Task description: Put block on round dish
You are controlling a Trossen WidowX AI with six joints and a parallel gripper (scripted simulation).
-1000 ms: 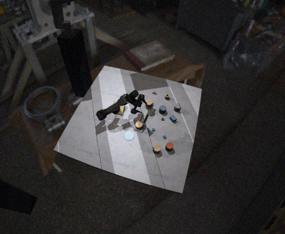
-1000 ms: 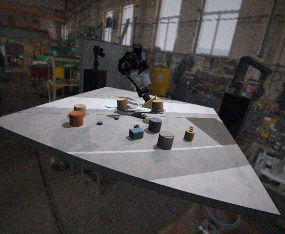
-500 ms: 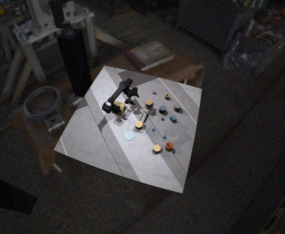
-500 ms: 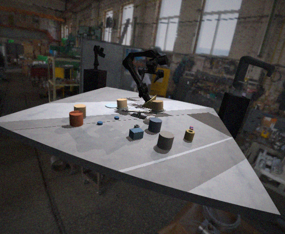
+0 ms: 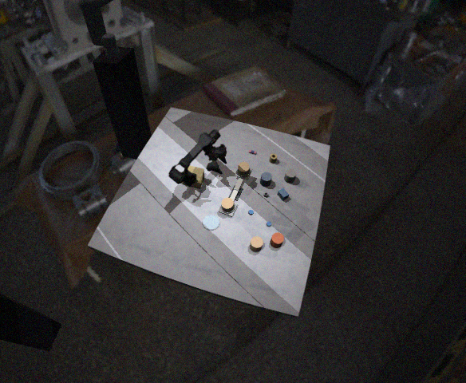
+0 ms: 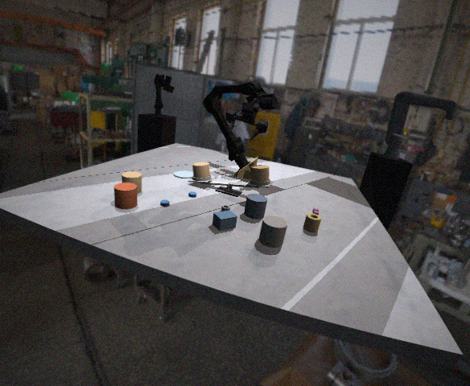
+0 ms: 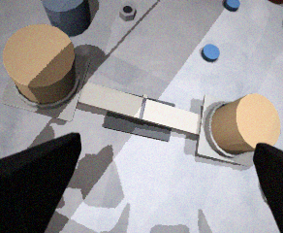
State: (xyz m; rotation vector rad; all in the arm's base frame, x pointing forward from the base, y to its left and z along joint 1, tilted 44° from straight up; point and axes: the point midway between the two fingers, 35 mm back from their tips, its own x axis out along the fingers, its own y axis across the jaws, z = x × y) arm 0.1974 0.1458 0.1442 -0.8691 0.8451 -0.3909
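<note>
Right now my gripper tip is 18 cm above the pale green block, 13 cm to the left of it and 6 cm short of it. The rest, counted from my gripper tip: pale blue round dish (24 cm to the right, 22 cm below); then balance beam (19 cm below, 8 cm ahead); then balance (20 cm below, 8 cm ahead).
</note>
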